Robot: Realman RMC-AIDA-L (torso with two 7-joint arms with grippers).
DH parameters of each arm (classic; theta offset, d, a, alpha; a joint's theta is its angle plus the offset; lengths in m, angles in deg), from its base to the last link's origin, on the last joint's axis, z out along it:
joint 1: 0 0.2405 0 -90
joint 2: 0 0 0 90
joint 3: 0 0.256 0 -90
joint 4: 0 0 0 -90
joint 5: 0 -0.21 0 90
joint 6: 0 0 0 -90
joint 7: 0 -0.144 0 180
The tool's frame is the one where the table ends.
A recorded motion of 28 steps. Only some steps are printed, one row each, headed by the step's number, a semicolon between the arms.
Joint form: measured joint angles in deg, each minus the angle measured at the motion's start. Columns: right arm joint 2, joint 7, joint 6, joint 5, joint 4, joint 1, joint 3; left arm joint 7, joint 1, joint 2, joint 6, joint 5, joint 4, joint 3.
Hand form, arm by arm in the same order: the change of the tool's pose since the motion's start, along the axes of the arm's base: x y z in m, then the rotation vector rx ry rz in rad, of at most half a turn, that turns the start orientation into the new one. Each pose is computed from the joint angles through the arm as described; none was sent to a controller.
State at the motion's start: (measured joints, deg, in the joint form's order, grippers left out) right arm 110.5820 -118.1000 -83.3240 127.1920 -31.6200 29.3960 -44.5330; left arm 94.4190 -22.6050 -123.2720 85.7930 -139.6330 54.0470 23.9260
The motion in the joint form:
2: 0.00 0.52 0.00 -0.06 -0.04 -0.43 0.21; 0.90 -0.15 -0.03 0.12 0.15 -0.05 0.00
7: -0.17 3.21 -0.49 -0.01 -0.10 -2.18 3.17; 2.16 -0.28 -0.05 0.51 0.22 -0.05 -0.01
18: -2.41 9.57 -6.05 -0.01 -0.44 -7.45 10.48; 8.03 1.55 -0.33 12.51 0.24 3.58 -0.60
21: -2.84 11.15 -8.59 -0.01 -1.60 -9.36 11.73; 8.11 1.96 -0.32 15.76 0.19 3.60 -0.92
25: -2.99 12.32 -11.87 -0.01 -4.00 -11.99 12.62; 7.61 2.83 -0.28 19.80 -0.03 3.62 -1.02
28: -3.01 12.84 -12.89 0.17 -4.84 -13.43 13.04; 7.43 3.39 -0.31 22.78 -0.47 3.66 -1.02
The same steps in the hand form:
2: 0.0023 -0.0021 0.0005 0.0045 -0.0002 0.0005; 0.0013 0.0008 -0.0004 0.0001 -0.0117 0.0100
7: 0.0123 -0.0100 0.0074 0.0450 0.0110 -0.0006; 0.0028 0.0011 -0.0008 -0.0035 -0.0277 0.0246
18: 0.0382 -0.0420 0.0376 0.1166 0.0499 0.0013; 0.0162 -0.0250 0.0033 -0.1168 -0.1594 0.0673
21: 0.0435 -0.0546 0.0461 0.1227 0.0571 0.0125; 0.0194 -0.0333 0.0024 -0.1552 -0.1943 0.0616
25: 0.0486 -0.0715 0.0556 0.1221 0.0613 0.0223; 0.0221 -0.0457 0.0013 -0.2071 -0.2306 0.0500
28: 0.0529 -0.0812 0.0588 0.1226 0.0588 0.0165; 0.0243 -0.0549 0.0003 -0.2495 -0.2568 0.0447

